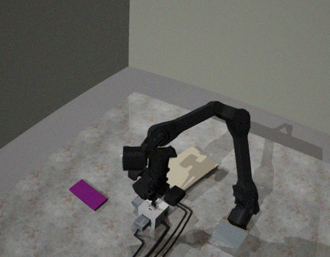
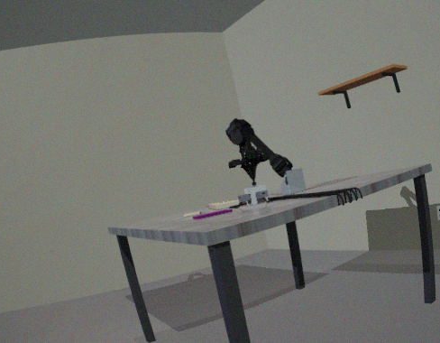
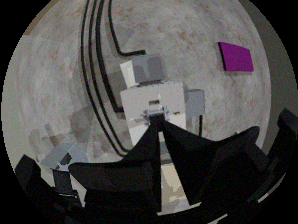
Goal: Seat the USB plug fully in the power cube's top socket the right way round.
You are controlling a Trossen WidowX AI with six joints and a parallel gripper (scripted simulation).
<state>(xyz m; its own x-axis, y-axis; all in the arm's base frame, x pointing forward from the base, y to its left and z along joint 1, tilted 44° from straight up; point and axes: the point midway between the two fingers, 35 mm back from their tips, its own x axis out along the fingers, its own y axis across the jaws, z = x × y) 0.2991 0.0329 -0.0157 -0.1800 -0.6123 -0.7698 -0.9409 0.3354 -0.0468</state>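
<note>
Right now the black USB plug is 20 mm below my gripper tip. From my gripper tip the other things lie so: cream slab: 280 mm to the right, 100 mm below, 40 mm behind; purple flat card: 270 mm ahead, 110 mm below, 20 mm to the left; cream tile: 250 mm to the right, 210 mm ahead, 110 mm below.
</note>
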